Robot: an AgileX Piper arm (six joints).
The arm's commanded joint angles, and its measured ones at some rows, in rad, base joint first. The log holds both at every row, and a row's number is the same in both.
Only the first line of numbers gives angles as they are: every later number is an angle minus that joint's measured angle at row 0.
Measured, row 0:
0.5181 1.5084 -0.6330 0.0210 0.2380 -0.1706
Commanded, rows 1 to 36:
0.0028 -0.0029 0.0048 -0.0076 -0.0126 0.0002
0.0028 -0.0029 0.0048 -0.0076 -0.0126 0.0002
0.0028 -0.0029 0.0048 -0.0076 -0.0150 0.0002
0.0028 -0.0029 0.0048 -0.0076 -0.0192 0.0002
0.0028 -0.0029 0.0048 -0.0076 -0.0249 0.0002
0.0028 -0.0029 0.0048 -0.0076 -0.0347 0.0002
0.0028 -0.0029 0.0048 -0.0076 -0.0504 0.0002
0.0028 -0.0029 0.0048 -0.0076 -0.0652 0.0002
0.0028 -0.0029 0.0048 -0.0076 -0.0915 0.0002
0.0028 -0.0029 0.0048 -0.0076 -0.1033 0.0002
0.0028 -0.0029 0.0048 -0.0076 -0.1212 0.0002
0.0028 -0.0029 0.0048 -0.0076 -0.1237 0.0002
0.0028 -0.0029 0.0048 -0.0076 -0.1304 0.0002
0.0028 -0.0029 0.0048 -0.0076 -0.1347 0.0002
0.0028 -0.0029 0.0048 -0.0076 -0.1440 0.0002
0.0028 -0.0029 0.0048 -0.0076 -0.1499 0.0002
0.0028 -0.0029 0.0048 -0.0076 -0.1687 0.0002
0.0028 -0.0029 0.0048 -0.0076 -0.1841 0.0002
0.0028 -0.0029 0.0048 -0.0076 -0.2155 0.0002
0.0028 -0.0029 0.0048 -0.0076 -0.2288 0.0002
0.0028 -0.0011 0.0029 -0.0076 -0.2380 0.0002
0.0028 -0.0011 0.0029 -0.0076 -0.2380 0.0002
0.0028 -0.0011 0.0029 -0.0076 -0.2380 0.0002
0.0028 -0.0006 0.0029 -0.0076 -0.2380 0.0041
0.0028 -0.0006 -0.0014 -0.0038 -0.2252 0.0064
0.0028 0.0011 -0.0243 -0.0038 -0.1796 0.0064
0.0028 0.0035 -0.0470 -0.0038 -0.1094 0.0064
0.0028 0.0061 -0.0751 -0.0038 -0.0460 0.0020
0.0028 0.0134 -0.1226 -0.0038 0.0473 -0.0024
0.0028 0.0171 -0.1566 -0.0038 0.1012 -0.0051
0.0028 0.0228 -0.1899 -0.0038 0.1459 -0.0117
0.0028 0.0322 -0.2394 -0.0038 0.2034 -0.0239
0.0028 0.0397 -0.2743 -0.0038 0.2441 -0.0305
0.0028 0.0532 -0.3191 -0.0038 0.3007 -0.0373
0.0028 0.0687 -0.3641 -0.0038 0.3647 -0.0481
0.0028 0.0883 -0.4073 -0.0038 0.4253 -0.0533
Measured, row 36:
0.0000 0.0413 -0.2657 0.0000 0.2263 -0.0204
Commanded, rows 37 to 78:
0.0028 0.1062 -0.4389 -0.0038 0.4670 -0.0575
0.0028 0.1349 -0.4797 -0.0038 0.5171 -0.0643
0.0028 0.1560 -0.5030 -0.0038 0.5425 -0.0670
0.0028 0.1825 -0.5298 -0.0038 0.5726 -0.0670
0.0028 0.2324 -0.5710 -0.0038 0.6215 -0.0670
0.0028 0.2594 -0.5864 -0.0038 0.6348 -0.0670
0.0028 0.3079 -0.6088 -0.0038 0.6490 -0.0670
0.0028 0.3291 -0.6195 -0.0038 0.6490 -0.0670
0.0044 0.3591 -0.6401 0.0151 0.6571 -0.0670
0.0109 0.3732 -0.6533 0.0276 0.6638 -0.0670
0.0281 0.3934 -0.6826 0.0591 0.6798 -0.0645
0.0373 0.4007 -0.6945 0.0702 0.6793 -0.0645
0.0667 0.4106 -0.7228 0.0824 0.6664 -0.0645
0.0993 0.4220 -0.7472 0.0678 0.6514 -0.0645
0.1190 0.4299 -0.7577 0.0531 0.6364 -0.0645
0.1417 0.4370 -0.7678 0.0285 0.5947 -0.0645
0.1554 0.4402 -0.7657 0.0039 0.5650 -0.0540
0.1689 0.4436 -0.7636 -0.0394 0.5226 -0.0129
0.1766 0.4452 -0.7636 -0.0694 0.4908 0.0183
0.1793 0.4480 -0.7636 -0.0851 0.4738 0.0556
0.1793 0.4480 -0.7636 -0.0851 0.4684 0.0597
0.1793 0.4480 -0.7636 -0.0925 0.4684 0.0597
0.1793 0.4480 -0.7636 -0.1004 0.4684 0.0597
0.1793 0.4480 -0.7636 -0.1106 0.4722 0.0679
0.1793 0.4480 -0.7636 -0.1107 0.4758 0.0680
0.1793 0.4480 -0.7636 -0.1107 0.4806 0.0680
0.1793 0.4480 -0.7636 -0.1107 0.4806 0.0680
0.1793 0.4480 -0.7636 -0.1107 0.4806 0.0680
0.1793 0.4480 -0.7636 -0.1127 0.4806 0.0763
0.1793 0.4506 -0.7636 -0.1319 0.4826 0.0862
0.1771 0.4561 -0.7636 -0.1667 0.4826 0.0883
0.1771 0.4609 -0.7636 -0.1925 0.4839 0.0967
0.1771 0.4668 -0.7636 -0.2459 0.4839 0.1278
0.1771 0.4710 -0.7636 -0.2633 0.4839 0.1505
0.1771 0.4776 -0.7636 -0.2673 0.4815 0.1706
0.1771 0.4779 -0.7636 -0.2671 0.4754 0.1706
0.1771 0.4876 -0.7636 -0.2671 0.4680 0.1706
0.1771 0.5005 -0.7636 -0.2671 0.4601 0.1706
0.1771 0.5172 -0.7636 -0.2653 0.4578 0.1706
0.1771 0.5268 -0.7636 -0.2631 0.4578 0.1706
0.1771 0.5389 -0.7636 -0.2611 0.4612 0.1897
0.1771 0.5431 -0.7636 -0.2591 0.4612 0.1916
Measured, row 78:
0.1784 0.5254 -0.7595 -0.2580 0.4659 0.1706
